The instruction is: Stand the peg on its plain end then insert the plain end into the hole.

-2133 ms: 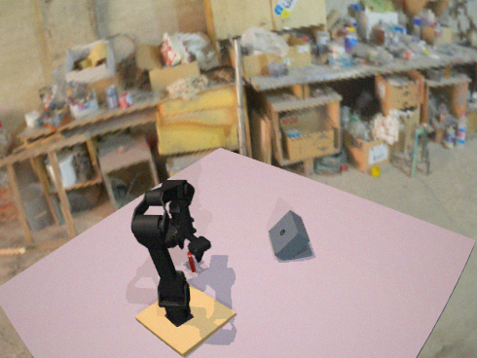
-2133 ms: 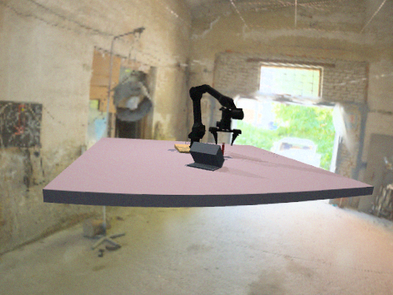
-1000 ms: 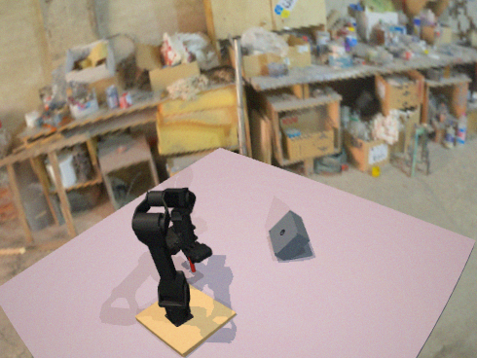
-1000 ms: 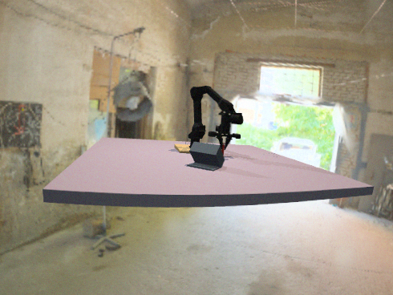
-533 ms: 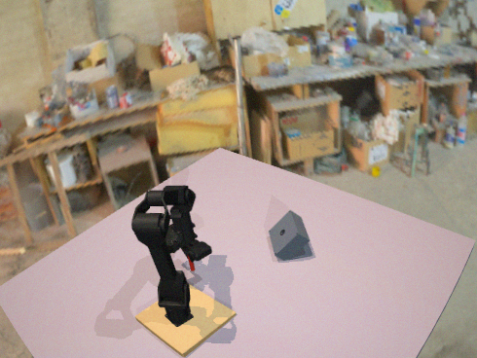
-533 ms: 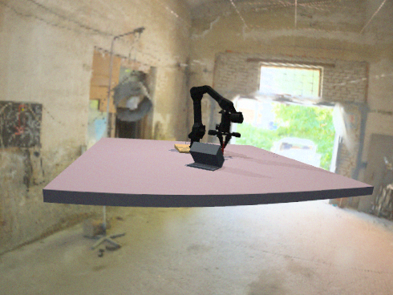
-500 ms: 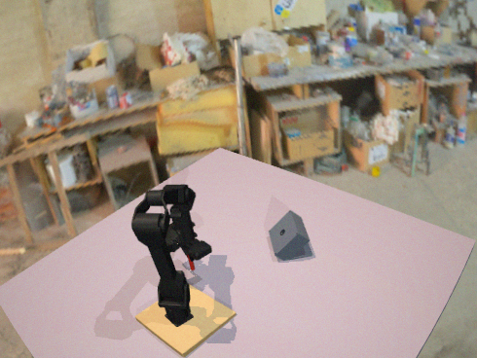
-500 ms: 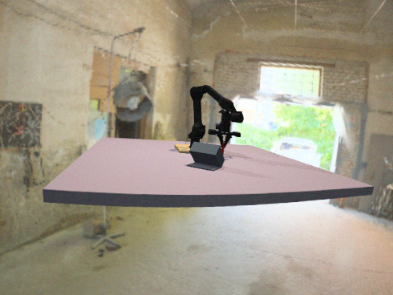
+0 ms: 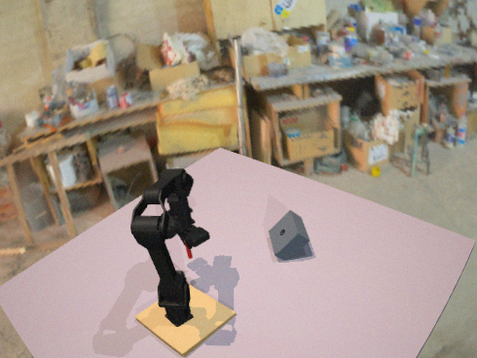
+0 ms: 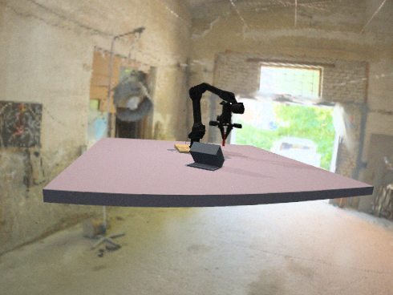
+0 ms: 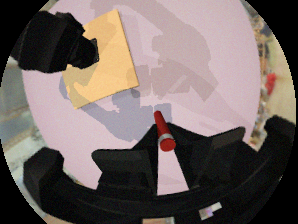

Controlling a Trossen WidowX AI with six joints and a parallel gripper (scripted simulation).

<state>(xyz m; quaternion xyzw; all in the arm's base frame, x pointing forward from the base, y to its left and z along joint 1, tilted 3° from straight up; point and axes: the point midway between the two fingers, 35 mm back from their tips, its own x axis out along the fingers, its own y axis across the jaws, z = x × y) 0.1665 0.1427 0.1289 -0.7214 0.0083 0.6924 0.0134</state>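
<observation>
The sloped panel is 29 cm ahead of my gripper tip, 15 cm to the right of it and 5 cm below it. Also, from my gripper tip: grey foot plate: 30 cm ahead, 17 cm to the right, 10 cm below; then red peg: 2 cm above.
</observation>
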